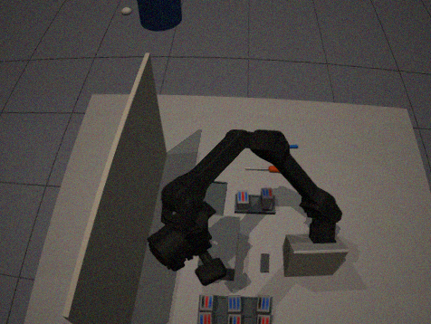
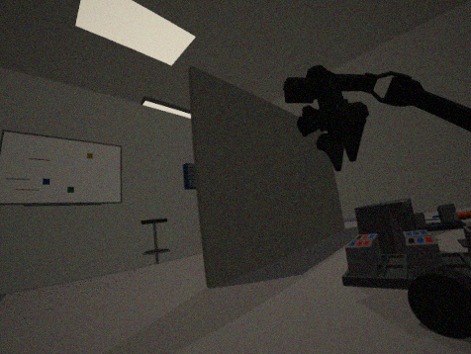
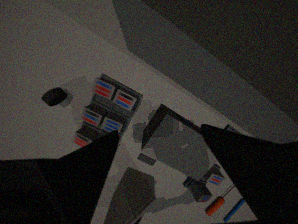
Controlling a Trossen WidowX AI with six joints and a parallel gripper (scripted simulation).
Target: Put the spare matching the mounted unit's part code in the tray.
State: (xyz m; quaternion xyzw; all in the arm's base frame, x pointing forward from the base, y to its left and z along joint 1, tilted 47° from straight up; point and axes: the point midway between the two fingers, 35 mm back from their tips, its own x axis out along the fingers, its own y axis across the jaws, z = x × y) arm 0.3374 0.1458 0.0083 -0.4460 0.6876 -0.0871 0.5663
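The grey spare is 10 cm behind my gripper tip, 12 cm to the left of it and 15 cm below it. Round my gripper tip: flat grey tray 2 cm behind, 29 cm to the right, 19 cm below; tall dark panel 17 cm ahead, 12 cm to the right, 4 cm above; mounted unit 5 cm behind, 9 cm to the right, 14 cm below.
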